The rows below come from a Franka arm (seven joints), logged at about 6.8 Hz.
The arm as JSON. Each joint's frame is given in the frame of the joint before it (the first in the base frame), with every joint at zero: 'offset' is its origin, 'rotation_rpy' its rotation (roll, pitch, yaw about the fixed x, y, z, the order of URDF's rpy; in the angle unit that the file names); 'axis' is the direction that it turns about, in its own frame. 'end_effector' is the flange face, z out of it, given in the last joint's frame.
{
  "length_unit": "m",
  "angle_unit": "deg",
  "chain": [
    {
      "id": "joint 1",
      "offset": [
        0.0,
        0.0,
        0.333
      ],
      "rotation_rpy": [
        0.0,
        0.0,
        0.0
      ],
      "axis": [
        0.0,
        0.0,
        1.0
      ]
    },
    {
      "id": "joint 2",
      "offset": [
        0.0,
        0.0,
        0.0
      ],
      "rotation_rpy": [
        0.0,
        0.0,
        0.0
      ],
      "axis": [
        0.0,
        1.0,
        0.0
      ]
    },
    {
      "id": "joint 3",
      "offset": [
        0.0,
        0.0,
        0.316
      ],
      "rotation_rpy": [
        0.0,
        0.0,
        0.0
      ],
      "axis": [
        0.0,
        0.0,
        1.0
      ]
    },
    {
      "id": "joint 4",
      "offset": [
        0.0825,
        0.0,
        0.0
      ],
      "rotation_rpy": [
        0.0,
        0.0,
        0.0
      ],
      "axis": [
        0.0,
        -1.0,
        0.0
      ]
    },
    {
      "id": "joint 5",
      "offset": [
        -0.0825,
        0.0,
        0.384
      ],
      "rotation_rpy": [
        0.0,
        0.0,
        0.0
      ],
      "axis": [
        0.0,
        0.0,
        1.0
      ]
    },
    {
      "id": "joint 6",
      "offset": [
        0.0,
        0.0,
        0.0
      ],
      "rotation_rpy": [
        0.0,
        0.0,
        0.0
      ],
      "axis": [
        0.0,
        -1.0,
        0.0
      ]
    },
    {
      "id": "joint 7",
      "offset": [
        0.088,
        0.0,
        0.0
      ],
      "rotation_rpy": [
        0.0,
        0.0,
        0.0
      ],
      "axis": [
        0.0,
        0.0,
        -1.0
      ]
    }
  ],
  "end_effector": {
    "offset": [
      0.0,
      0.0,
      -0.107
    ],
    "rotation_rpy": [
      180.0,
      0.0,
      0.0
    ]
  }
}
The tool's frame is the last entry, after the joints.
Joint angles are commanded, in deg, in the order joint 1, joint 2, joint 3, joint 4, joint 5, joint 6, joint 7. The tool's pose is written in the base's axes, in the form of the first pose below.
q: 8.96 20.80 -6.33 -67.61 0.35 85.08 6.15
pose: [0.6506, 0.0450, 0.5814], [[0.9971, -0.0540, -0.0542], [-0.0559, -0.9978, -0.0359], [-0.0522, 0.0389, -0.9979]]
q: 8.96 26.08 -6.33 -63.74 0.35 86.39 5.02
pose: [0.6759, 0.0500, 0.5535], [[0.9980, -0.0304, -0.0549], [-0.0329, -0.9984, -0.0455], [-0.0534, 0.0472, -0.9975]]
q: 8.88 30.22 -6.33 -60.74 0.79 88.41 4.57
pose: [0.6963, 0.0540, 0.5313], [[0.9990, -0.0205, -0.0393], [-0.0223, -0.9988, -0.0441], [-0.0383, 0.0449, -0.9983]]
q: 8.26 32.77 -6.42 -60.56 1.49 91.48 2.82
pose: [0.7110, 0.0487, 0.5059], [[0.9996, -0.0008, -0.0276], [-0.0018, -0.9994, -0.0360], [-0.0276, 0.0360, -0.9990]]
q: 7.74 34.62 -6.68 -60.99 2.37 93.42 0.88
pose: [0.7199, 0.0422, 0.4822], [[0.9992, 0.0197, -0.0340], [0.0188, -0.9995, -0.0261], [-0.0345, 0.0255, -0.9991]]
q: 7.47 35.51 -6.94 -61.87 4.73 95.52 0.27
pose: [0.7253, 0.0405, 0.4670], [[0.9994, 0.0166, -0.0289], [0.0169, -0.9998, 0.0110], [-0.0287, -0.0115, -0.9995]]
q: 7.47 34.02 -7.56 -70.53 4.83 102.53 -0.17
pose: [0.7210, 0.0290, 0.4245], [[0.9995, 0.0030, -0.0305], [0.0032, -1.0000, 0.0080], [-0.0305, -0.0081, -0.9995]]
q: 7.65 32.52 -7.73 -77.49 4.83 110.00 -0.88
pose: [0.7160, 0.0246, 0.3968], [[1.0000, 0.0064, 0.0049], [0.0064, -1.0000, 0.0069], [0.0050, -0.0069, -1.0000]]
